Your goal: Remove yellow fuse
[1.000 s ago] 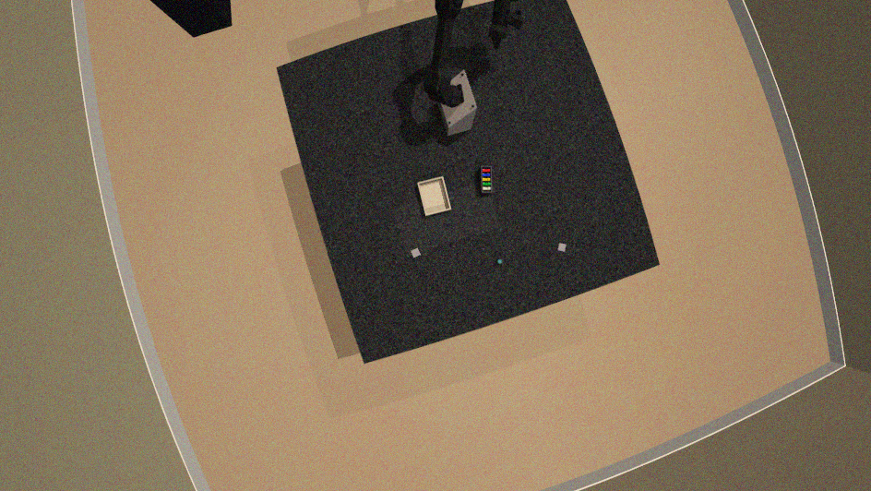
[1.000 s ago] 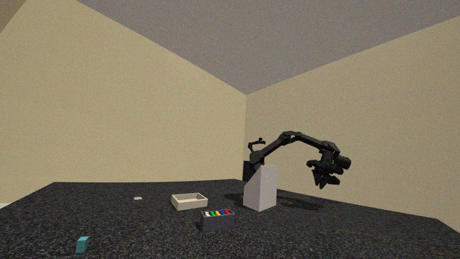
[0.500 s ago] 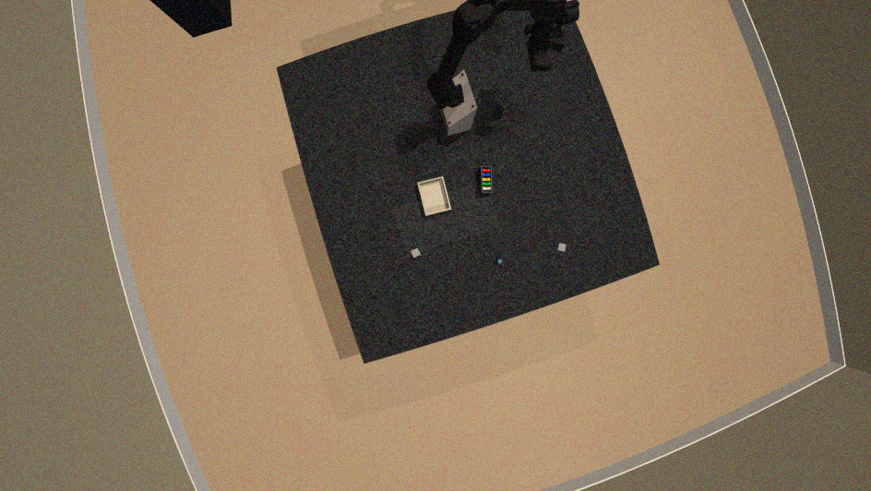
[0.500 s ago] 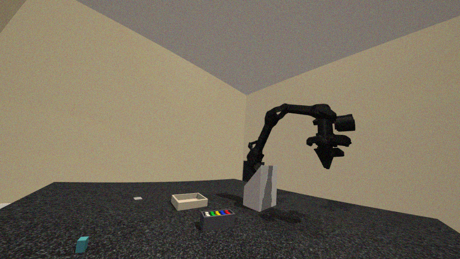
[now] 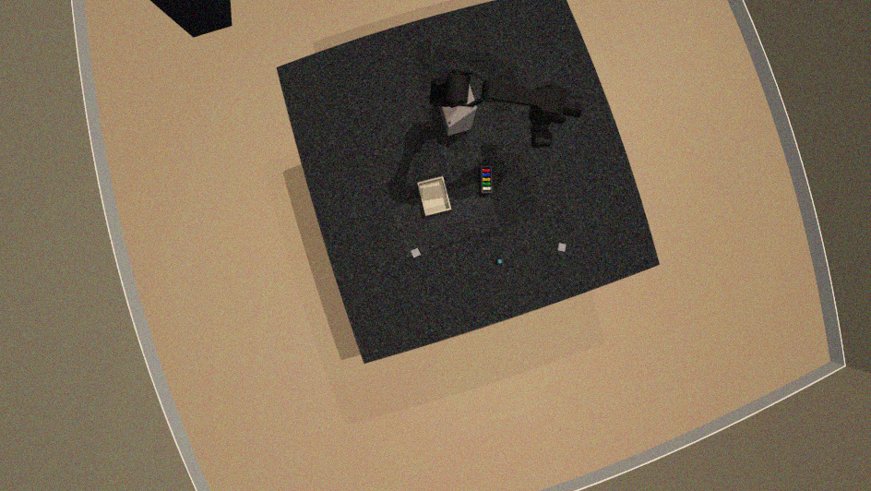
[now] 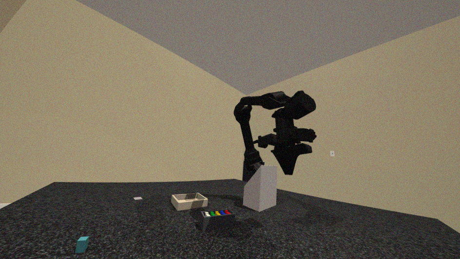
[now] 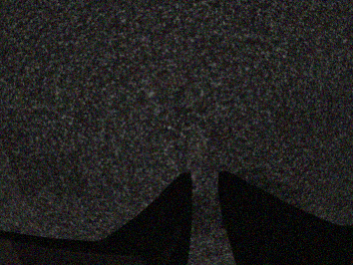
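Now: gripper tip 120 mm short of the yellow fuse, 170 mm to the left of it and 160 mm above it. Round my gripper tip: red fuse (80 mm ahead, 160 mm to the right, 160 mm below); green fuse (140 mm ahead, 170 mm to the right, 160 mm below); blue fuse (100 mm ahead, 170 mm to the right, 160 mm below).
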